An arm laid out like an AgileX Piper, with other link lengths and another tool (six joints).
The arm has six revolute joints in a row. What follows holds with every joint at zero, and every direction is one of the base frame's.
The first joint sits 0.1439 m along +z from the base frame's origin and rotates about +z.
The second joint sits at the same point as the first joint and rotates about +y.
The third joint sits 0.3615 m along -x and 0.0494 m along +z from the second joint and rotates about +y.
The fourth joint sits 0.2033 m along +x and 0.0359 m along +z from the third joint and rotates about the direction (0.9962, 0, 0.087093).
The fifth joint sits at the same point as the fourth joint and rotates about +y.
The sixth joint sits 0.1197 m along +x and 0.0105 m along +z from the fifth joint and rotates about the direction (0.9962, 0, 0.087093).
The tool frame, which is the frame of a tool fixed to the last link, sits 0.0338 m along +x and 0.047 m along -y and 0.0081 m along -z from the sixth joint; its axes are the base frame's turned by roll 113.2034, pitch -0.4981 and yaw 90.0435 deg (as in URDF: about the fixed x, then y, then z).
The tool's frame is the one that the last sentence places.
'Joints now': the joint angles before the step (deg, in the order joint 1, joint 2, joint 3, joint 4, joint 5, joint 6). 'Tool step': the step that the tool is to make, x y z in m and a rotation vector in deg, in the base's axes. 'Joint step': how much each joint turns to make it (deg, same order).
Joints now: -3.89 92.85 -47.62 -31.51 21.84 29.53
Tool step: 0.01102 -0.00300 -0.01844 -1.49 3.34 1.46
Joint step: 0.00 4.07 -0.01 -3.56 -0.65 1.41
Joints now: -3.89 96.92 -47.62 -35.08 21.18 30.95
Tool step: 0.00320 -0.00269 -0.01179 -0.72 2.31 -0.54
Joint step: 0.00 2.42 -0.01 -2.53 0.47 2.47
